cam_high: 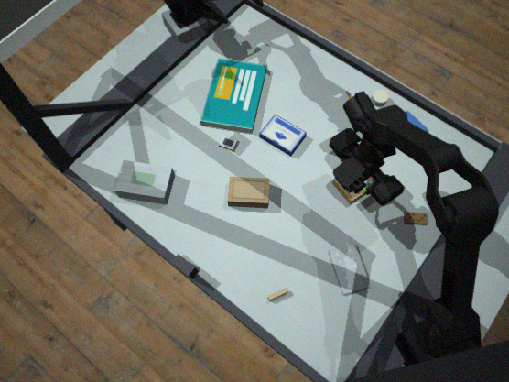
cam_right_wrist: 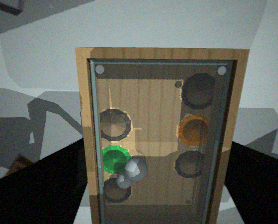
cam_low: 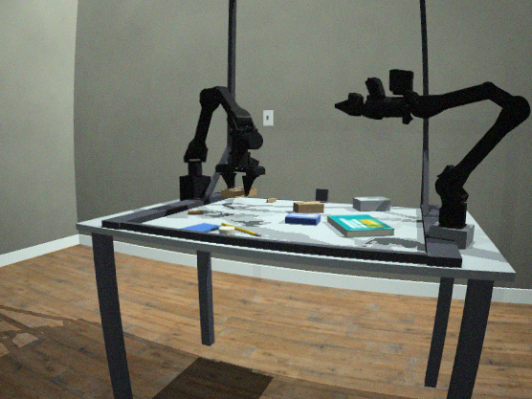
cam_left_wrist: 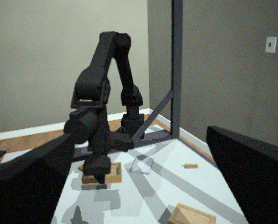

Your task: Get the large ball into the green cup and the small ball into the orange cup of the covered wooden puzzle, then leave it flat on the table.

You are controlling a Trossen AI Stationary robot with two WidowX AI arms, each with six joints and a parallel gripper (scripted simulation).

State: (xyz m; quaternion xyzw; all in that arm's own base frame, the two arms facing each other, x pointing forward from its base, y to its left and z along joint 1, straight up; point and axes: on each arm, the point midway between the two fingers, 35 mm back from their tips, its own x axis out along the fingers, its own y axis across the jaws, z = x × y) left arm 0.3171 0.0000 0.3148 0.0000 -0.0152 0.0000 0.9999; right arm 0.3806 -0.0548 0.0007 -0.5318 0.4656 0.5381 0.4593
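My right hand is 3 cm above the covered wooden puzzle.
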